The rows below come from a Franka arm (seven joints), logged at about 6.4 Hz.
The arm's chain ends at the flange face. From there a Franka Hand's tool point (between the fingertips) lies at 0.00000 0.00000 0.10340 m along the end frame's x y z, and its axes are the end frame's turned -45 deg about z.
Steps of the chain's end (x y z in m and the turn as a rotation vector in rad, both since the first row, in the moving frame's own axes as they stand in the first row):
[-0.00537, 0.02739, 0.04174, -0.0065, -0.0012, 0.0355]
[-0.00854, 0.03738, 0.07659, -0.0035, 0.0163, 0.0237]
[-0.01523, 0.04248, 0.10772, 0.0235, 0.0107, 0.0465]
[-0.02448, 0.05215, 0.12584, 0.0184, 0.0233, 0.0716]
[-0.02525, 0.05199, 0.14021, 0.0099, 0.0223, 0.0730]
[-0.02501, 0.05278, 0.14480, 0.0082, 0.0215, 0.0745]
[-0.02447, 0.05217, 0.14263, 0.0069, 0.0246, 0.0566]
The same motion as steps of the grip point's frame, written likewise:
[-0.02373, 0.01595, 0.04174, -0.0037, -0.0054, 0.0355]
[-0.03155, 0.02185, 0.07658, -0.0140, 0.0091, 0.0237]
[-0.03829, 0.01839, 0.10769, 0.0091, 0.0242, 0.0465]
[-0.05115, 0.02003, 0.12579, -0.0035, 0.0295, 0.0716]
[-0.05230, 0.01990, 0.14018, -0.0088, 0.0228, 0.0730]
[-0.05287, 0.02069, 0.14477, -0.0094, 0.0210, 0.0745]
[-0.05193, 0.02095, 0.14260, -0.0125, 0.0223, 0.0566]

